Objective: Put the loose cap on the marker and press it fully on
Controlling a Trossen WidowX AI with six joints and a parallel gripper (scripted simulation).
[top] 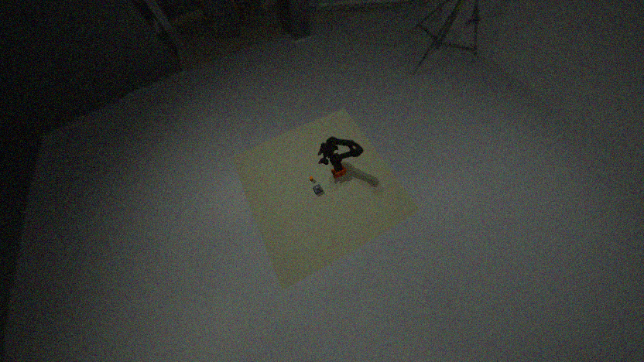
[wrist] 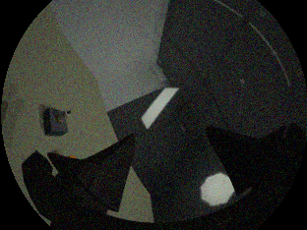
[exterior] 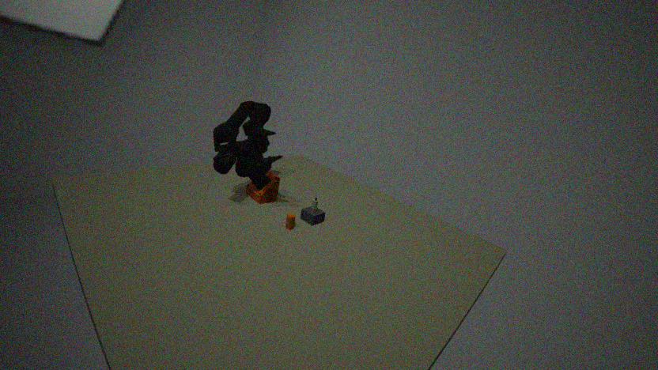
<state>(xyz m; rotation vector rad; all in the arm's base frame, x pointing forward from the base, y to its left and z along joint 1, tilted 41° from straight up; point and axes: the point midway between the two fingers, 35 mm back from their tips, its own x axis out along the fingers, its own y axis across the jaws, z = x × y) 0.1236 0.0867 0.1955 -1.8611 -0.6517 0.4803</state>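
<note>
My gripper tip is now 90 mm short of the orange cap, 40 mm to the right of it and 250 mm above it.
</note>
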